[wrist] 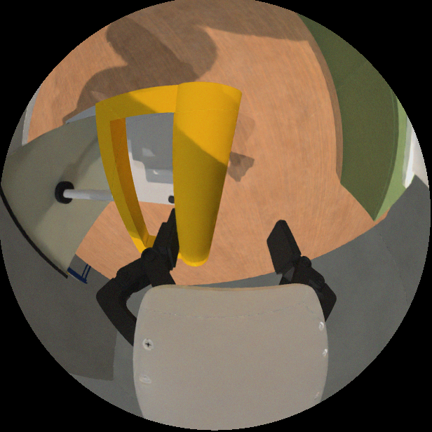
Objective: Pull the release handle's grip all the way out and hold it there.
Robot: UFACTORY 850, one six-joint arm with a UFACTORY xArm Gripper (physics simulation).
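Observation:
The release handle's grip (pixel 204 170) is a thick yellow round bar in the upper middle of the wrist view. A yellow frame (pixel 107 150) joins it on the left, forming a loop. A pale rod (pixel 90 194) runs from a black collar (pixel 64 192) on a beige housing toward the loop; part of it is hidden behind the frame. My gripper (pixel 229 226) is open. Its left finger is close to the grip's lower left side, at the loop's opening, and partly hidden by the grip. Its right finger stands well to the right of the grip. Whether the left finger touches the grip cannot be told.
The beige housing (pixel 35 162) is at the left. A green block (pixel 362 130) stands at the right on the wooden table top (pixel 285 125). A grey and white object (pixel 150 175) shows through the loop. A small blue part (pixel 77 274) is at the lower left.

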